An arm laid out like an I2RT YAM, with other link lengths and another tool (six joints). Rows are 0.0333 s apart.
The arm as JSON. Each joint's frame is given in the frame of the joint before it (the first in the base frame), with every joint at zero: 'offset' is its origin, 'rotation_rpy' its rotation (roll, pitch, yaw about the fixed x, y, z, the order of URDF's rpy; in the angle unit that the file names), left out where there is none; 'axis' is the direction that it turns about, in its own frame. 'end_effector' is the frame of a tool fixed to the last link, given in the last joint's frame.
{
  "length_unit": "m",
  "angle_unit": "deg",
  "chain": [
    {
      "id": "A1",
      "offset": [
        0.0,
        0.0,
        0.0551
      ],
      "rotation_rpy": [
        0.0,
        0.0,
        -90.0
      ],
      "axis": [
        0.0,
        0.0,
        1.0
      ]
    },
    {
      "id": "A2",
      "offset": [
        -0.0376,
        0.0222,
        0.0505
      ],
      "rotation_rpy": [
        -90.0,
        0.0,
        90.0
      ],
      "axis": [
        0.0,
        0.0,
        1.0
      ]
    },
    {
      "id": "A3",
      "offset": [
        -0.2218,
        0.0,
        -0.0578
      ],
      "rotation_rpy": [
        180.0,
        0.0,
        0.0
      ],
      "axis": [
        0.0,
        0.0,
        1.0
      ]
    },
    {
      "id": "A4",
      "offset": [
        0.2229,
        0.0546,
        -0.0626
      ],
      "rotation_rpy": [
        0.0,
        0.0,
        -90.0
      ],
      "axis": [
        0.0,
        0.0,
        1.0
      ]
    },
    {
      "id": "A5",
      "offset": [
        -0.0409,
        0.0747,
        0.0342
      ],
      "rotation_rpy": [
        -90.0,
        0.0,
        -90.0
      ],
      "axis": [
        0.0,
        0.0,
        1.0
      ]
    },
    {
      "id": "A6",
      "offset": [
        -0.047,
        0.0,
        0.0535
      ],
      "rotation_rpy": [
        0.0,
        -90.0,
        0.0
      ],
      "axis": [
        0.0,
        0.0,
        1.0
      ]
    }
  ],
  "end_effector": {
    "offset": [
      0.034,
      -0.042,
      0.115
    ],
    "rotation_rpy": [
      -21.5,
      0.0,
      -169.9
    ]
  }
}
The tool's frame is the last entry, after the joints.
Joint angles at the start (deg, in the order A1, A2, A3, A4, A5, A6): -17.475 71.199 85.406 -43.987 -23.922 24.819
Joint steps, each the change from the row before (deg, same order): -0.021 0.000 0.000 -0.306 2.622 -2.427; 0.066 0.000 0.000 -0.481 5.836 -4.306; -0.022 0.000 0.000 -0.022 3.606 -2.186; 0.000 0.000 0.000 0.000 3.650 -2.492; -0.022 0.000 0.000 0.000 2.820 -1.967; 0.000 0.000 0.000 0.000 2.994 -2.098; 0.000 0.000 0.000 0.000 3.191 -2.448; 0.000 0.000 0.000 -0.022 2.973 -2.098; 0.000 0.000 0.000 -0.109 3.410 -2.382; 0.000 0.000 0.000 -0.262 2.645 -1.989; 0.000 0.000 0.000 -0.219 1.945 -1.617; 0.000 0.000 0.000 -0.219 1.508 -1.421; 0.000 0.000 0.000 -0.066 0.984 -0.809; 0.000 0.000 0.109 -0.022 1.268 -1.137; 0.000 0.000 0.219 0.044 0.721 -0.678; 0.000 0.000 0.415 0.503 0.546 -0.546
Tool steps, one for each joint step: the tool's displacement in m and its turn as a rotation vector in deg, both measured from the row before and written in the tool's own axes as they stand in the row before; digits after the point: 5 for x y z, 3 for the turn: 0.00522 0.00789 0.00130 -2.351 1.990 -1.687; 0.01040 0.01662 0.00206 -5.225 3.874 -2.969; 0.00658 0.01019 0.00151 -3.236 2.316 -1.419; 0.00657 0.01047 0.00152 -3.315 2.335 -1.758; 0.00485 0.00838 0.00125 -2.622 1.730 -1.420; 0.00484 0.00891 0.00125 -2.805 1.744 -1.567; 0.00503 0.00972 0.00131 -3.031 1.825 -1.911; 0.00410 0.00914 0.00117 -2.865 1.509 -1.661; 0.00403 0.01070 0.00122 -3.339 1.530 -1.968; 0.00226 0.00865 0.00092 -2.644 0.998 -1.786; 0.00151 0.00648 0.00071 -1.953 0.716 -1.500; 0.00101 0.00515 0.00056 -1.523 0.541 -1.365; 0.00078 0.00324 0.00039 -0.984 0.356 -0.746; 0.00192 0.00427 0.00026 -1.252 0.612 -0.957; 0.00221 0.00259 -0.00018 -0.695 0.517 -0.448; 0.00490 0.00196 -0.00051 -0.474 0.961 0.072
